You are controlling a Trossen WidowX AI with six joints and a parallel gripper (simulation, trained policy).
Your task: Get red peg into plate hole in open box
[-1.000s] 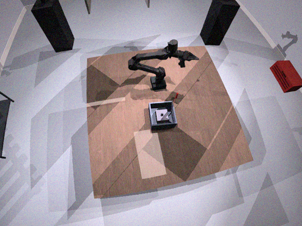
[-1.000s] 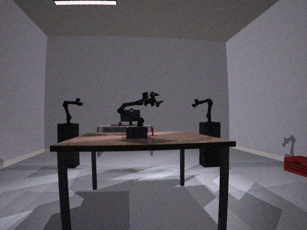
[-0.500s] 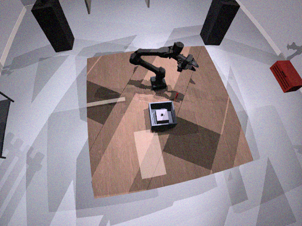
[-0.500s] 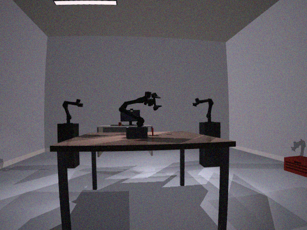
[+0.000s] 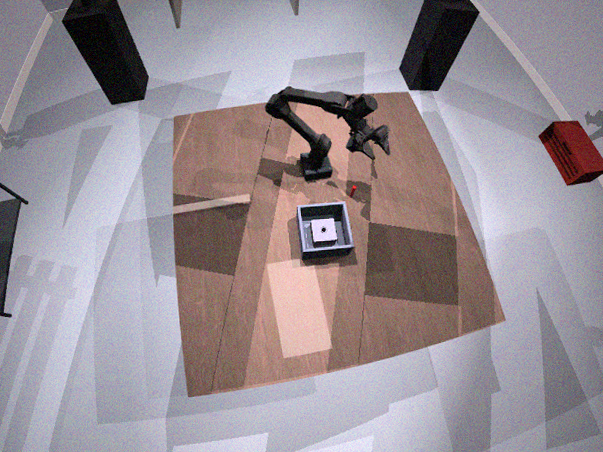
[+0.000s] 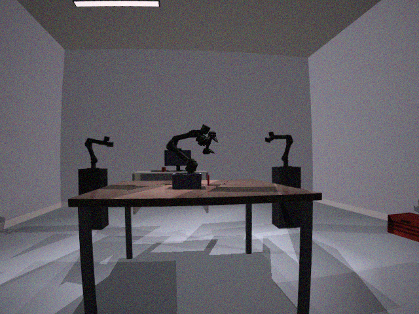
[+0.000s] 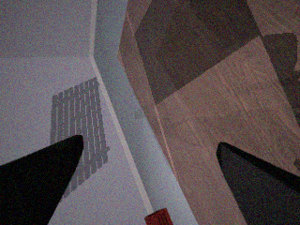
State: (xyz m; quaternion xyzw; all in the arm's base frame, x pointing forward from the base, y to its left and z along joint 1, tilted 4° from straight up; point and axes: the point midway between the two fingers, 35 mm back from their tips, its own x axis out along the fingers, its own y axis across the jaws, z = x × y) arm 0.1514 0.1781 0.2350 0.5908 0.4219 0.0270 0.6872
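The red peg lies 6 cm to the right of my gripper tip and 24 cm below it. The rest, counted from my gripper tip: plate: 16 cm ahead, 22 cm to the right, 24 cm below; then box: 16 cm ahead, 22 cm to the right, 26 cm below.
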